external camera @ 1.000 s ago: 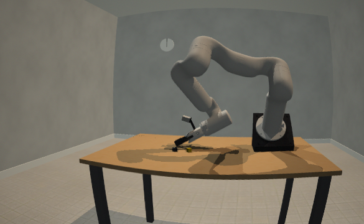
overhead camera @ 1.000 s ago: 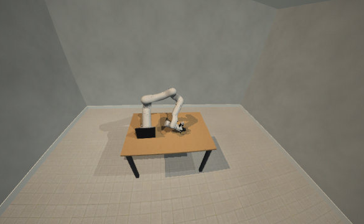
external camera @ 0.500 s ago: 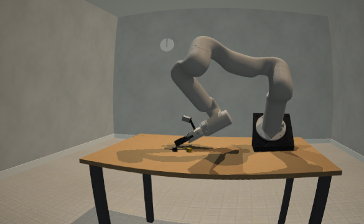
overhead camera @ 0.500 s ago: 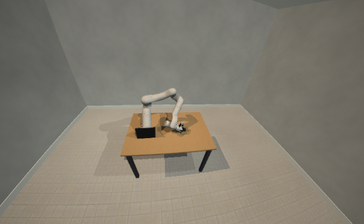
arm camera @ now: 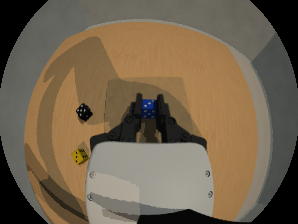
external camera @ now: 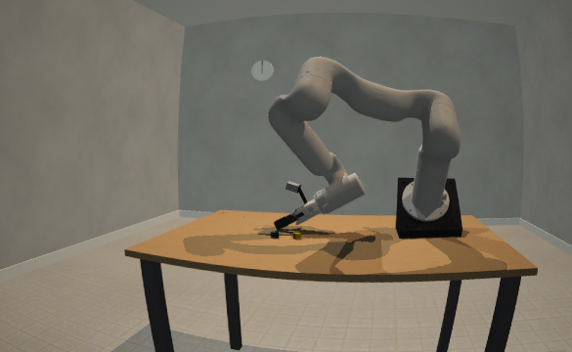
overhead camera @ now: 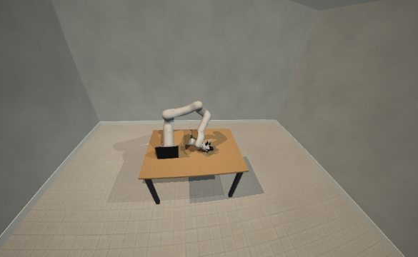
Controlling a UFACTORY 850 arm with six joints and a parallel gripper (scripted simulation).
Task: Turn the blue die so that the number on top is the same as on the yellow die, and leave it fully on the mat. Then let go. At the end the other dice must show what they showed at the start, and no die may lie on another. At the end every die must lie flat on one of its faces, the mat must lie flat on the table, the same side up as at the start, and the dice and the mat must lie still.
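My gripper is now 30 mm above the tan mat. Also, from my hand: yellow die (100 mm to the left, 80 mm behind, 20 mm below); black die (110 mm to the left, 20 mm below, 10 mm behind); blue die (10 mm below, 10 mm ahead).
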